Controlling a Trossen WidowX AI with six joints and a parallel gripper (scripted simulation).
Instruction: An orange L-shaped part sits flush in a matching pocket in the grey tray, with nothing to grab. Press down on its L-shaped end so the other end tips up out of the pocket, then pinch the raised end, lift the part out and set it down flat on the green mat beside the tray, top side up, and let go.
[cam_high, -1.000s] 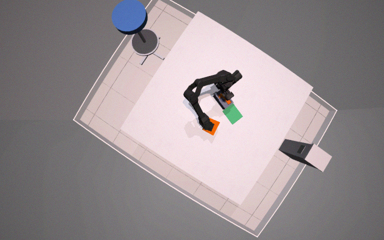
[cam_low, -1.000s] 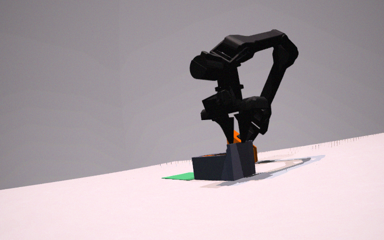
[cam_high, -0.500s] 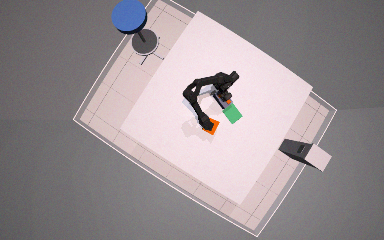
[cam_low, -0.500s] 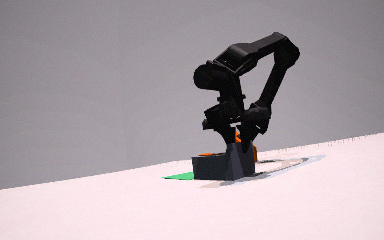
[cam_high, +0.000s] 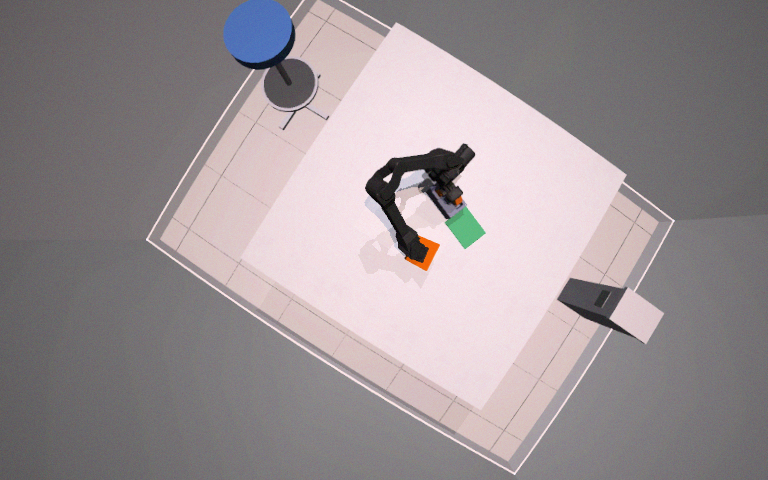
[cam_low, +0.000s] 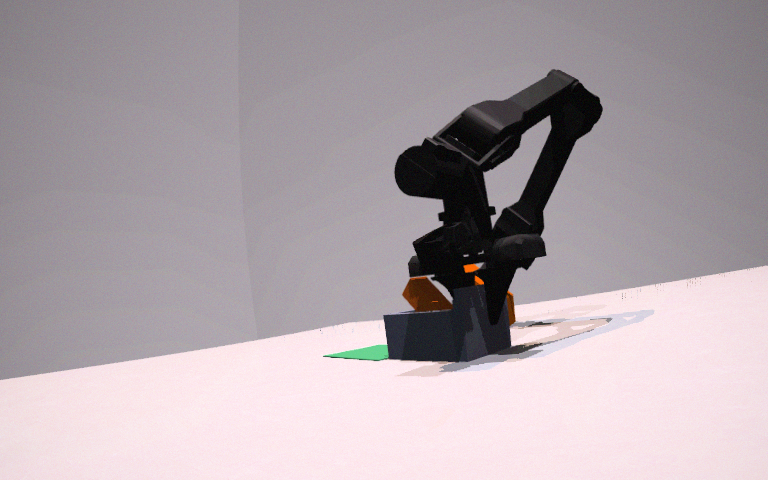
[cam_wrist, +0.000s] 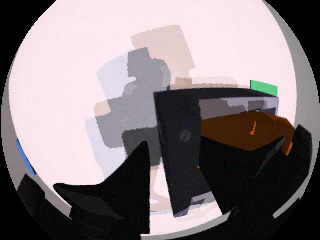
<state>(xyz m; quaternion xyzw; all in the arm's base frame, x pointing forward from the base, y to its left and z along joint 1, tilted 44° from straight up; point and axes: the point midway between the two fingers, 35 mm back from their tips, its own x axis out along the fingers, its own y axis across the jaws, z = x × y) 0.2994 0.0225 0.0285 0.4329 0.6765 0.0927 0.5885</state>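
My gripper tip is 30 mm past the orange L-shaped part, 50 mm to the left of it and 10 mm below it. The rest, counted from my gripper tip: green mat: 110 mm behind, 190 mm to the right, 50 mm below.
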